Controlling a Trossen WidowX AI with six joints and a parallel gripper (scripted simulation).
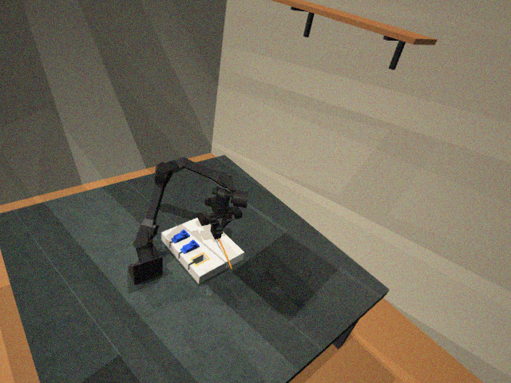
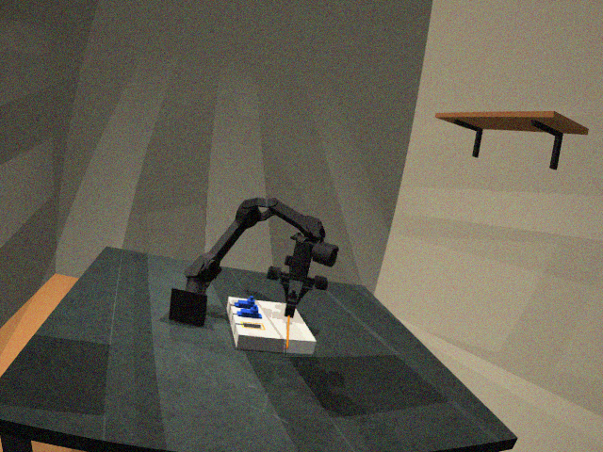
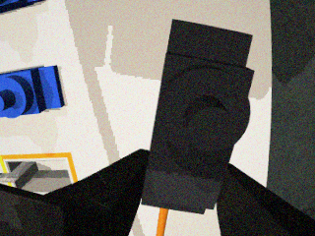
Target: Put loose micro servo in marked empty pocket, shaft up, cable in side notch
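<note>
Right now the white deck is 2 cm behind my gripper tip, 3 cm to the left of it and 10 cm below it.
</note>
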